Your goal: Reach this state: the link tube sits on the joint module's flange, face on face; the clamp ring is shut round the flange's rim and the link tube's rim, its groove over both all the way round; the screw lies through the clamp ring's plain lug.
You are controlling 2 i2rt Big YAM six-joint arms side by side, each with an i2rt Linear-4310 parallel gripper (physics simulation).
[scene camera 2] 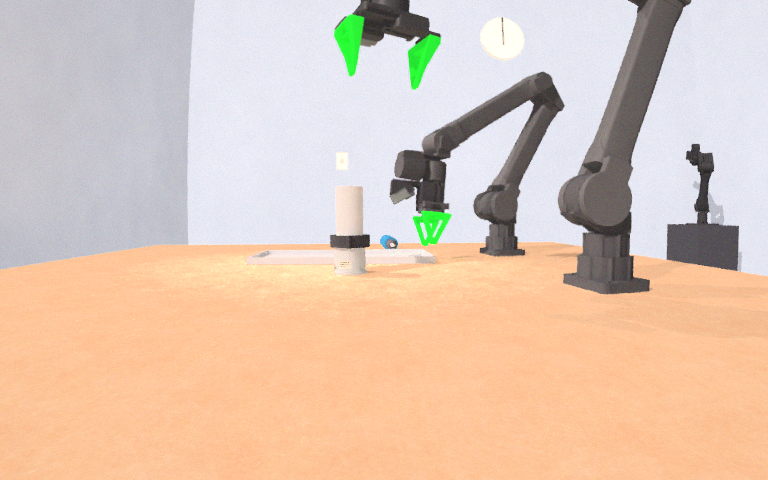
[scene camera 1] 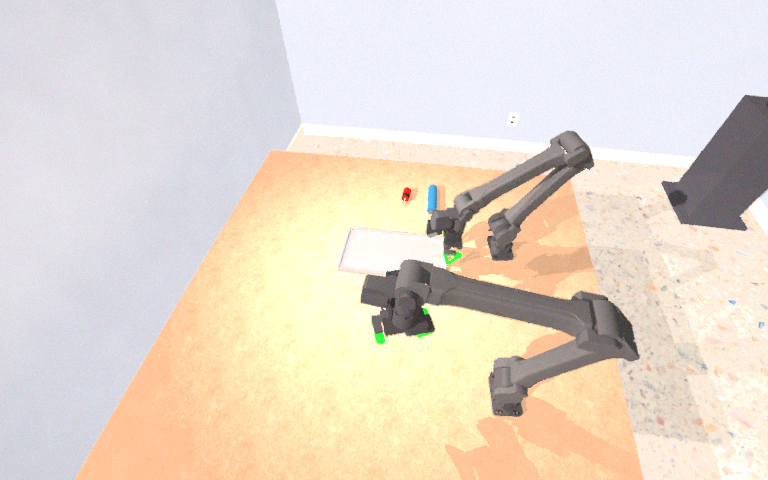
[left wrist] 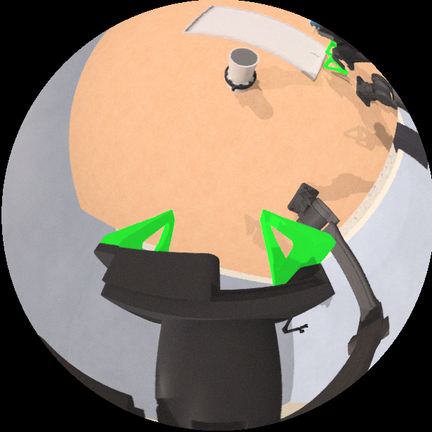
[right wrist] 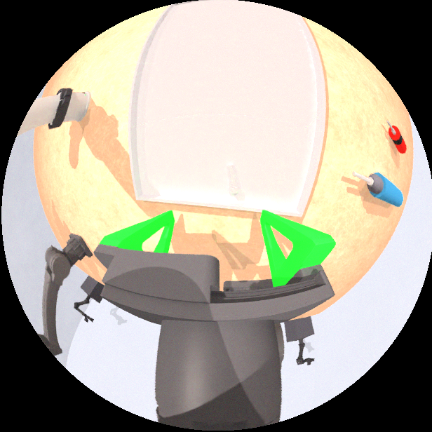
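Where they show: left gripper, between the fingertips: [scene camera 2: 384,81] [scene camera 1: 399,338]; right gripper, between the fingertips: [scene camera 2: 428,245] [scene camera 1: 447,254]; left arm's base, origin of its link: [scene camera 2: 604,287] [scene camera 1: 504,395]; right arm's base, origin of its link: [scene camera 2: 501,254] [scene camera 1: 499,248].
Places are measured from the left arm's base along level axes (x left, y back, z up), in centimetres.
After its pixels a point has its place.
Observation:
The pale link tube [scene camera 2: 348,209] {x -24.2, y -36.3, z 11.8 cm} [left wrist: 242,71] [right wrist: 42,112] stands upright on the joint module [scene camera 2: 349,261] {x -23.9, y -36.3, z 2.4 cm} [right wrist: 81,106]. The black clamp ring [scene camera 2: 350,241] {x -22.3, y -36.2, z 6.1 cm} [right wrist: 61,107] surrounds the joint between them; whether it is fully shut and its groove is over both rims cannot be told. A small pale thing [right wrist: 233,180], apparently the screw, lies in the tray [right wrist: 225,100] [scene camera 1: 390,251] {x -54.6, y -37.5, z 0.4 cm}. My left gripper [scene camera 1: 402,337] {x -3.9, y -32.7, z 29.5 cm} [scene camera 2: 383,81] {x -3.9, y -32.7, z 29.5 cm} [left wrist: 217,214] is open and empty, high above the table. My right gripper [scene camera 2: 429,243] {x -51.6, y -14.9, z 3.3 cm} [right wrist: 217,214] is open and empty, low by the tray's near end in the right wrist view.
A blue-handled tool [scene camera 1: 432,198] {x -82.6, y -19.9, z 4.1 cm} [scene camera 2: 387,241] {x -75.3, y -21.4, z 2.9 cm} [right wrist: 387,190] and a smaller red-handled one [scene camera 1: 406,194] {x -85.5, y -31.5, z 3.4 cm} [right wrist: 397,140] lie beyond the tray in scene camera 1. There the left arm hides the tube assembly.

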